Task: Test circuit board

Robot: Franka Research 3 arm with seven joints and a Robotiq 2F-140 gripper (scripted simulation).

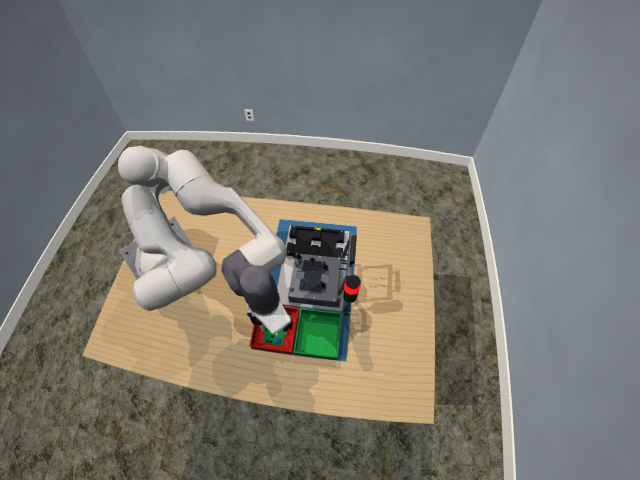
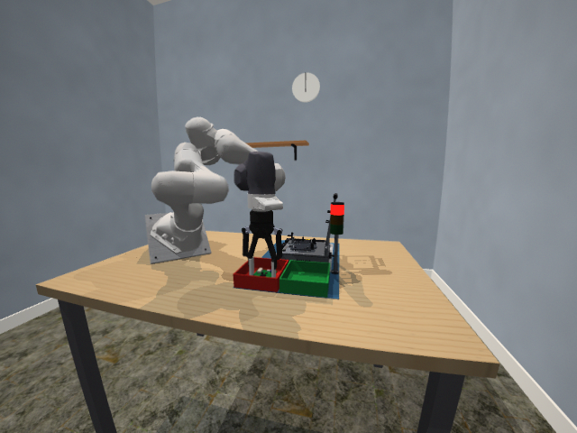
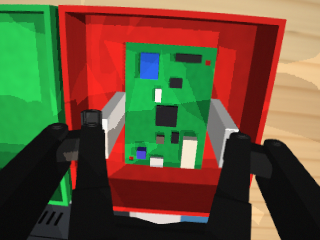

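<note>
Right now my hand is 2 cm above the red bin. From my hand the other things lie so: tester plate 17 cm to the left, 16 cm ahead, 3 cm above; then green circuit board 2 cm below; then green bin 15 cm ahead, 4 cm to the right, 2 cm below.
</note>
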